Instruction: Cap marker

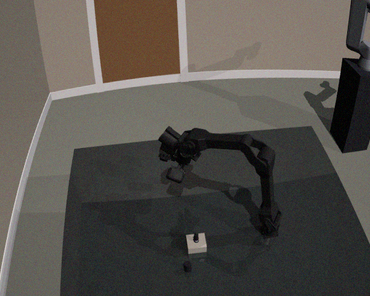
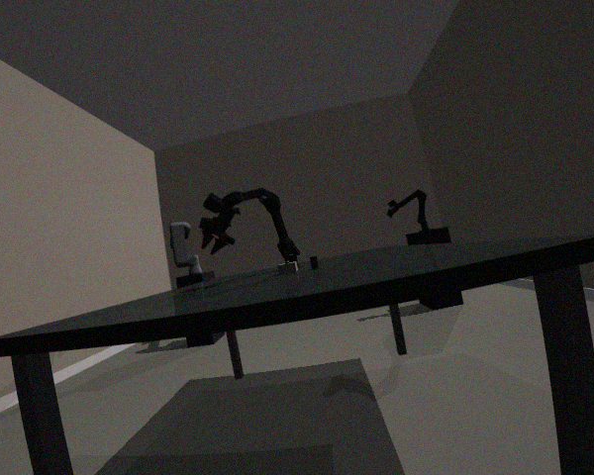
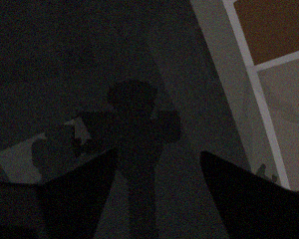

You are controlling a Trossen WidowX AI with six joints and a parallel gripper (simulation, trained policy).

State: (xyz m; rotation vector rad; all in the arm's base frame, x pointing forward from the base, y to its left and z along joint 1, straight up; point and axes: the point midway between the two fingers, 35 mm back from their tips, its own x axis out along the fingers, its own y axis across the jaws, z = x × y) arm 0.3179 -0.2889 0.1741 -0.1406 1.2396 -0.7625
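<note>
My gripper tip is 43 cm to the right of the dark cap, 12 cm above it and 2 cm short of it. From my gripper tip the other things lie so: pale holder block 32 cm to the left, 13 cm below, 2 cm behind.
</note>
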